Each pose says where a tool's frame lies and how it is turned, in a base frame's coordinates. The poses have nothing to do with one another.
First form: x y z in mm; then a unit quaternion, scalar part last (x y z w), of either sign.
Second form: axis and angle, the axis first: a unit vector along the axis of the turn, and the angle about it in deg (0 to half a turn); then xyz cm. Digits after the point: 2 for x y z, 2 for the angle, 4 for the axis.
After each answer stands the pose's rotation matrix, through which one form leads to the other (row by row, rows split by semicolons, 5 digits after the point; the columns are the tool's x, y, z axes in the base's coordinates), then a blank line. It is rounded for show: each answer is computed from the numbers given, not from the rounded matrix.
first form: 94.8, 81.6, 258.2, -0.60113, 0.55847, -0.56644, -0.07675
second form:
0.6029, -0.5601, 0.5681, 171.20, 9.48, 8.16, 25.82
-0.26550 -0.75838 0.59529; -0.58448 -0.36444 -0.72496; 0.76674 -0.54041 -0.34650

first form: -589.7, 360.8, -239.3, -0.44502, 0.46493, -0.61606, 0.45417
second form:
-0.4995, 0.5219, -0.6915, 125.98, -58.97, 36.08, -23.93
-0.19138 0.14579 0.97063; -0.97340 -0.15514 -0.16862; 0.12600 -0.97708 0.17160

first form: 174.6, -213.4, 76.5, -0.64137, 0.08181, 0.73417, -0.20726
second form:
0.6556, -0.0836, -0.7505, 156.08, 17.46, -21.34, 7.65
-0.09139 0.19939 -0.97565; -0.40926 -0.90070 -0.14573; -0.90783 0.38598 0.16391

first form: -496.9, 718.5, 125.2, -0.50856, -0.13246, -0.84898, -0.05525
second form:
0.5093, 0.1327, 0.8503, 173.67, -49.69, 71.85, 12.52
-0.47663 0.04092 0.87815; 0.22854 -0.95880 0.16872; 0.84888 0.28111 0.44764

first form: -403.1, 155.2, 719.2, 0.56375, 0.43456, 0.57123, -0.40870
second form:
-0.6177, -0.4761, -0.6259, 131.75, -40.31, 15.52, 71.92
-0.03030 0.95689 0.28885; 0.02304 -0.28824 0.95728; 0.99928 0.03566 -0.01332

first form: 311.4, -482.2, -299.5, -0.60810, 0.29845, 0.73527, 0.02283
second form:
-0.6083, 0.2985, 0.7355, 177.38, 31.14, -48.22, -29.95
-0.25939 -0.39655 -0.88061; -0.32940 -0.82081 0.46665; -0.90786 0.41112 0.08229

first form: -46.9, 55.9, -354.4, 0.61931, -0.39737, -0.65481, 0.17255
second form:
0.6287, -0.4034, -0.6648, 160.13, -4.69, 5.59, -35.44
-0.17336 -0.26622 -0.94820; -0.71817 -0.62465 0.30668; -0.67393 0.73413 -0.08290

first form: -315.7, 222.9, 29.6, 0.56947, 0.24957, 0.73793, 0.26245
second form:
0.5902, 0.2586, 0.7647, 149.57, -31.57, 22.29, 2.96
-0.21365 -0.10309 0.97146; 0.67158 -0.73767 0.06942; 0.70946 0.66724 0.22684

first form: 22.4, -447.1, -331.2, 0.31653, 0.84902, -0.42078, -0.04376
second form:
-0.3168, -0.8498, 0.4212, 174.98, 2.24, -44.71, -33.12
-0.79579 0.50066 -0.34069; 0.57431 0.44550 -0.68680; -0.19207 -0.74221 -0.64206

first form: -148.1, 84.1, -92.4, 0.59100, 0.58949, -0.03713, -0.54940
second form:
-0.7073, -0.7055, 0.0444, 113.35, -14.81, 8.41, -9.24
0.30224 0.65598 -0.69162; 0.73758 0.29868 0.60562; 0.60384 -0.69317 -0.39356

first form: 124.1, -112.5, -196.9, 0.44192, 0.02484, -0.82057, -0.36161
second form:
-0.4740, -0.0266, 0.8801, 137.60, 12.41, -11.25, -19.69
-0.34789 -0.57149 -0.74321; 0.61540 -0.73724 0.27884; -0.70728 -0.36037 0.60818

